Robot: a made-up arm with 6 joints. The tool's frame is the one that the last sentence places. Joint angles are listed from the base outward.
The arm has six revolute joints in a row. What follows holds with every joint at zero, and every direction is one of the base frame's.
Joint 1 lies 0.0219 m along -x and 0.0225 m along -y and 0.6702 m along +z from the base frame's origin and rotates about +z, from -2.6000 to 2.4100 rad.
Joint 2 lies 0.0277 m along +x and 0.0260 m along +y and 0.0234 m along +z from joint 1 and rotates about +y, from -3.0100 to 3.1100 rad.
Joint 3 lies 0.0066 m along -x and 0.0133 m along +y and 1.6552 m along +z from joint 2 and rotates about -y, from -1.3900 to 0.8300 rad.
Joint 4 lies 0.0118 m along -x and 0.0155 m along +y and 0.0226 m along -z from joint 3 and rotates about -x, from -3.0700 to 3.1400 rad.
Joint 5 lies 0.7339 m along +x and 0.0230 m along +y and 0.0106 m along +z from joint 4 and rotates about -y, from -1.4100 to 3.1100 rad.
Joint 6 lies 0.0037 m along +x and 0.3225 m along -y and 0.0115 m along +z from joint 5 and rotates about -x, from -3.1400 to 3.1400 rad.
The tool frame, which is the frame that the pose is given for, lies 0.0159 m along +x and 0.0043 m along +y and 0.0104 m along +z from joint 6; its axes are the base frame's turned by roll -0.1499, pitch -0.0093 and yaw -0.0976 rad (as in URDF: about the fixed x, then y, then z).
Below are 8 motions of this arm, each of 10 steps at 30 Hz.
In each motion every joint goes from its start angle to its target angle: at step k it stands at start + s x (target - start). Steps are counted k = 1, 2, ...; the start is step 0. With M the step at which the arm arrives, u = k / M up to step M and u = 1 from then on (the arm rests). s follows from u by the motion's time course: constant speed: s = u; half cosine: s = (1 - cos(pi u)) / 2; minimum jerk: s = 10 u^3 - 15 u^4 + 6 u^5.
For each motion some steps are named. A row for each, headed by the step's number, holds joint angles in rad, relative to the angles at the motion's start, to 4 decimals.
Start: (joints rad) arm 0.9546 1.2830 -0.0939 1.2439 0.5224 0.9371
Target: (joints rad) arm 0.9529 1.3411 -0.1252 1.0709 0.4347 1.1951
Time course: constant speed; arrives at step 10
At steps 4, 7, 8, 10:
4: -0.0007 0.0232 -0.0125 -0.0692 -0.0351 0.1032
7: -0.0012 0.0407 -0.0219 -0.1211 -0.0614 0.1806
8: -0.0014 0.0465 -0.0250 -0.1384 -0.0702 0.2064
10: -0.0017 0.0581 -0.0313 -0.1730 -0.0877 0.2580

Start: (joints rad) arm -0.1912 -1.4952 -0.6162 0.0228 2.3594 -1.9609
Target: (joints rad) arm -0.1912 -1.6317 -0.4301 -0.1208 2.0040 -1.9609
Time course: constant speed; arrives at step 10
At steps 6, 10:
6: 0.0000 -0.0819 0.1117 -0.0862 -0.2132 0.0000
10: 0.0000 -0.1365 0.1861 -0.1436 -0.3554 0.0000

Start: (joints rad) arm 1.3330 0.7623 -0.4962 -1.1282 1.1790 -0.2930
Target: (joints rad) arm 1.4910 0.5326 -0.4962 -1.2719 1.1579 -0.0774
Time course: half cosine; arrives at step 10
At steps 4, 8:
4: 0.0546 -0.0794 0.0000 -0.0496 -0.0073 0.0745
8: 0.1429 -0.2078 0.0000 -0.1300 -0.0191 0.1950

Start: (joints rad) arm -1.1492 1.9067 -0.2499 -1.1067 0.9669 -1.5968
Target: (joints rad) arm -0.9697 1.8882 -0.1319 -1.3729 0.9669 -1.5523
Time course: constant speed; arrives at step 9
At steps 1, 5, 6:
1: 0.0199 -0.0021 0.0131 -0.0296 0.0000 0.0049
5: 0.0997 -0.0103 0.0656 -0.1479 0.0000 0.0247
6: 0.1197 -0.0123 0.0787 -0.1775 0.0000 0.0297

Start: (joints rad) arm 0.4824 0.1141 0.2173 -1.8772 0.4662 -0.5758
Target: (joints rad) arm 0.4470 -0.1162 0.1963 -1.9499 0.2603 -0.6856
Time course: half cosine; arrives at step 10
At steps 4, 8, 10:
4: -0.0122 -0.0796 -0.0073 -0.0251 -0.0711 -0.0379
8: -0.0320 -0.2083 -0.0190 -0.0658 -0.1862 -0.0993
10: -0.0354 -0.2303 -0.0210 -0.0727 -0.2059 -0.1098

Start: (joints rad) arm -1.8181 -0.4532 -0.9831 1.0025 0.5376 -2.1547
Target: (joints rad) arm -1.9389 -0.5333 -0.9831 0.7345 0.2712 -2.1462
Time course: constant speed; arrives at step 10
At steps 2, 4, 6, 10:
2: -0.0242 -0.0160 0.0000 -0.0536 -0.0533 0.0017
4: -0.0483 -0.0320 0.0000 -0.1072 -0.1066 0.0034
6: -0.0725 -0.0481 0.0000 -0.1608 -0.1598 0.0051
10: -0.1208 -0.0801 0.0000 -0.2680 -0.2664 0.0085

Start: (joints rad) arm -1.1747 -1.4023 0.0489 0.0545 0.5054 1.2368
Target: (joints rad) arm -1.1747 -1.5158 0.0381 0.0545 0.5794 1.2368
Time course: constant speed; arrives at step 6
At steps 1, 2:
1: 0.0000 -0.0189 -0.0018 0.0000 0.0123 0.0000
2: 0.0000 -0.0378 -0.0036 0.0000 0.0247 0.0000

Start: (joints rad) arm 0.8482 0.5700 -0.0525 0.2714 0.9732 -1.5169
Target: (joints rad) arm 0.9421 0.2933 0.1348 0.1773 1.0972 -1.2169
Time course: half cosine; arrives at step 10
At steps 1, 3, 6, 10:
1: 0.0023 -0.0068 0.0046 -0.0023 0.0030 0.0073
3: 0.0194 -0.0570 0.0386 -0.0194 0.0256 0.0618
6: 0.0615 -0.1811 0.1226 -0.0616 0.0812 0.1964
10: 0.0939 -0.2767 0.1873 -0.0941 0.1240 0.3000

